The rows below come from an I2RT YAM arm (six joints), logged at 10 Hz.
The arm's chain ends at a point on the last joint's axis. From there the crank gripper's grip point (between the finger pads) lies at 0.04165 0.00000 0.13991 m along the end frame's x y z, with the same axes.
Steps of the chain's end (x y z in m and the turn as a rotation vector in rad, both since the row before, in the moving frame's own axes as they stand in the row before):
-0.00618 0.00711 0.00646 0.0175 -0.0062 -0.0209
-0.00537 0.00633 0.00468 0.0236 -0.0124 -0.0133
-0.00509 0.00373 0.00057 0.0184 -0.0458 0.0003
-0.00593 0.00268 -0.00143 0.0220 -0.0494 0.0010
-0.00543 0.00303 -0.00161 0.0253 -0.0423 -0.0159
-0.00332 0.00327 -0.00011 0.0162 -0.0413 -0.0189
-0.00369 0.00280 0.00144 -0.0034 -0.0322 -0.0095
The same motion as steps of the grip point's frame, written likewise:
-0.00708 0.00380 0.00669 0.0175 -0.0062 -0.0209
-0.00713 0.00248 0.00514 0.0236 -0.0124 -0.0133
-0.01154 0.00115 0.00231 0.0184 -0.0458 0.0003
-0.01289 -0.00038 0.00042 0.0220 -0.0494 0.0010
-0.01142 -0.00115 -0.00003 0.0253 -0.0423 -0.0159
-0.00916 0.00026 0.00147 0.0162 -0.0413 -0.0189
-0.00822 0.00290 0.00271 -0.0034 -0.0322 -0.0095

